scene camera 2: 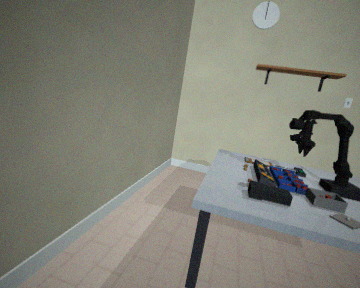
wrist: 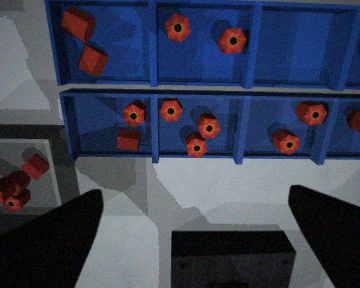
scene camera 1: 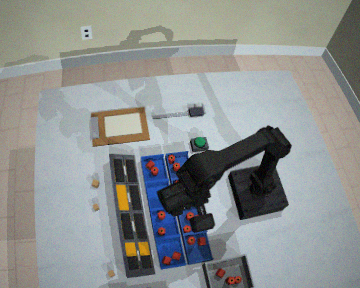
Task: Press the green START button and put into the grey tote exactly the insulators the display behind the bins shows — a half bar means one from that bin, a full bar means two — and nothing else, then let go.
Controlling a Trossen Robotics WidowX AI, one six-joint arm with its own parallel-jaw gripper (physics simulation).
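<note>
My gripper [scene camera 2: 304, 151] [wrist: 196, 196] is open and empty, high above the table on the arm's side of the blue bins [scene camera 1: 155, 192] [wrist: 300, 45]. The bins stand in two rows; most hold red insulators [scene camera 1: 161, 215] [wrist: 177, 28], some upright, some on their sides. One far-row bin is empty. The grey tote [scene camera 1: 225, 260] [scene camera 2: 326, 201] [wrist: 65, 170] holds three insulators. The display [scene camera 1: 156, 272] behind the bins shows one full bar [scene camera 1: 122, 197] in its second row and two half bars [scene camera 1: 130, 249] in its last row. The green START button [scene camera 1: 200, 142] stands beyond the bins; whether it is pressed is unclear.
A framed board [scene camera 1: 123, 125] and a dark box with a grey strip [scene camera 1: 196, 110] lie towards the wall. Small tan blocks [scene camera 1: 95, 183] lie behind the display. A flat grey plate [scene camera 2: 346, 220] lies near the tote. The arm hides parts of the near bins in scene camera 1.
</note>
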